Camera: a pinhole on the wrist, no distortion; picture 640 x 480 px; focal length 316.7 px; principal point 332.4 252.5 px. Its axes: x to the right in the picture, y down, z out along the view. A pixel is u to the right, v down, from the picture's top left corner.
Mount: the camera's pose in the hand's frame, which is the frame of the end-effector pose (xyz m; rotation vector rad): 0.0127 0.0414 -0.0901 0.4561 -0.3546 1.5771
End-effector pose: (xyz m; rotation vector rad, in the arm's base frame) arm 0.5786 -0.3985 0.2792 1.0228 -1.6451 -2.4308
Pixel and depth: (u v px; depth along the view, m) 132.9 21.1 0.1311
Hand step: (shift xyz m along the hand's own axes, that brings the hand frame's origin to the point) 0.1200 -0.0890 -0.0217
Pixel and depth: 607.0 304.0 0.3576
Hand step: -0.0276 0.1326 0.3762
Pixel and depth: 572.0 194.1 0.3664
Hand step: 0.0993 0.1071 0.3614
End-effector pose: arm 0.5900 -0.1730 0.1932 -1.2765 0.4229 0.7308
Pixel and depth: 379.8 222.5 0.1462
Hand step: 0.0366 -0.0103 0.0470
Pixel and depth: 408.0 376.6 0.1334
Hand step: -0.0306 0.0007 0.0441
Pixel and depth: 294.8 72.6 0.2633
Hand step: 0.1818 -0.1059 0.1158
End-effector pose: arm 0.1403 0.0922 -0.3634 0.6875 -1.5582 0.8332
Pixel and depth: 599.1 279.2 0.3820
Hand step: -0.0002 0.1323 0.4019
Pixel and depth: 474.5 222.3 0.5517
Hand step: 0.0987 -0.0103 0.5085
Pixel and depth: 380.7 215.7 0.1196
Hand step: 0.0348 -0.0005 0.0221
